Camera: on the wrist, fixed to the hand. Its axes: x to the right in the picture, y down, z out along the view.
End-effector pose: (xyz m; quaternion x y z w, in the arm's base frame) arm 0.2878 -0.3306 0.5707 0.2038 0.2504 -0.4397 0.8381
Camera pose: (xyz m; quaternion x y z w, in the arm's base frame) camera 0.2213 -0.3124 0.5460 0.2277 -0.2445 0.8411 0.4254
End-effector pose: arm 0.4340 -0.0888 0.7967 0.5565 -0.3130 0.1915 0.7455
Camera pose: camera 0.4554 -0.0586 0.7335 0.3199 0.5766 -0.7173 0.2253
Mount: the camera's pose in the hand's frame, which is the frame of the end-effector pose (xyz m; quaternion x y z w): -0.0292 -0.0491 -0.0458 -0.0010 0.0399 -0.9988 0.0281
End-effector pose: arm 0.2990 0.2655 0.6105 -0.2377 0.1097 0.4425 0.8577
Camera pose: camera 0.3228 0.1974 0.5979 -0.1348 -0.2006 -0.8536 0.4615
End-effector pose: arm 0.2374 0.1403 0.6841 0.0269 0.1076 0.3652 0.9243
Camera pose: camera 0.2395 0.0832 0.6384 -0.1222 0.0664 -0.9118 0.3865
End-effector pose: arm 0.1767 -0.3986 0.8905 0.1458 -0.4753 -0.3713 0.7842
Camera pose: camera 0.1861 -0.4167 0.8202 -0.4929 -0.1639 0.7884 0.3297
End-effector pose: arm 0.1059 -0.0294 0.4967 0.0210 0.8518 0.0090 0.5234
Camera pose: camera 0.0769 -0.0795 0.5416 0.8511 -0.0658 0.5208 0.0103
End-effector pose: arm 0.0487 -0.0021 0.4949 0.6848 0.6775 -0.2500 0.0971
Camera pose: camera 0.0117 -0.0031 0.5581 0.6476 -0.7072 0.0760 0.2733
